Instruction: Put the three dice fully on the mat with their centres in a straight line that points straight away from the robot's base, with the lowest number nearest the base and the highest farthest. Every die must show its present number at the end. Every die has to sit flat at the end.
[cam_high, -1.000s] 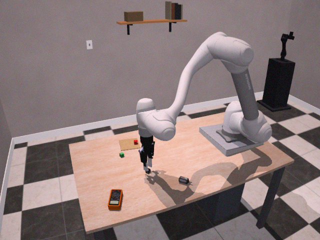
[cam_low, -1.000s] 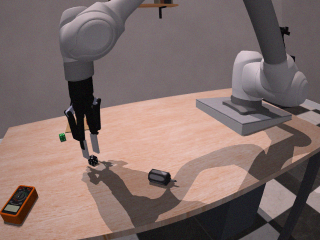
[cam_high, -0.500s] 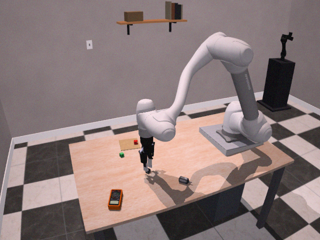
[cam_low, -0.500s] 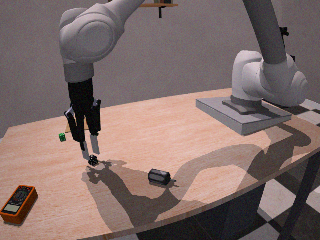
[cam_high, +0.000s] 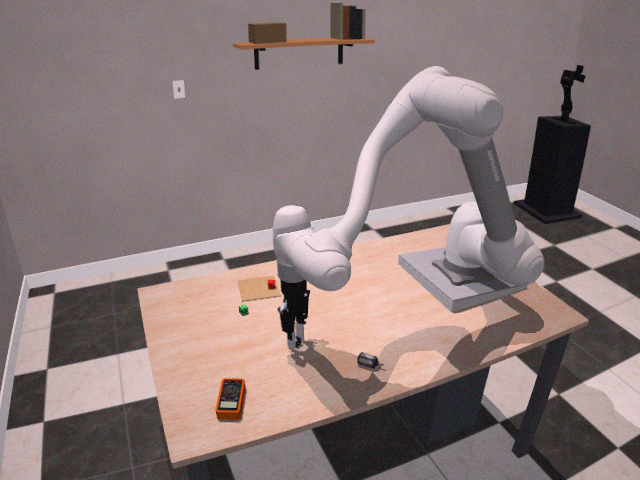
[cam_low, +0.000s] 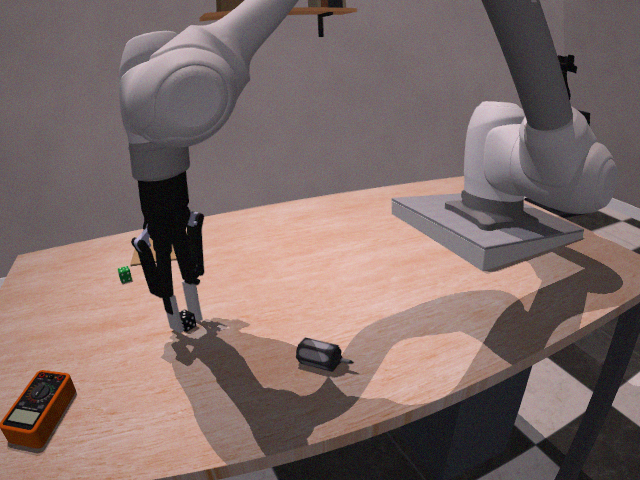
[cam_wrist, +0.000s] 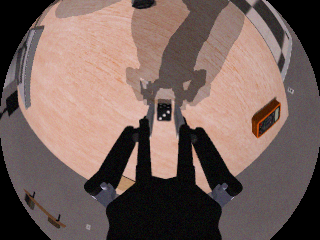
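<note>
The black die lies 3 cm below my hand. Round my hand: orange multimeter: 23 cm ahead, 19 cm to the left, 2 cm below; dark cylindrical part: 19 cm behind, 16 cm to the left, 2 cm below; green die: 22 cm to the right, 13 cm ahead, 3 cm below.
</note>
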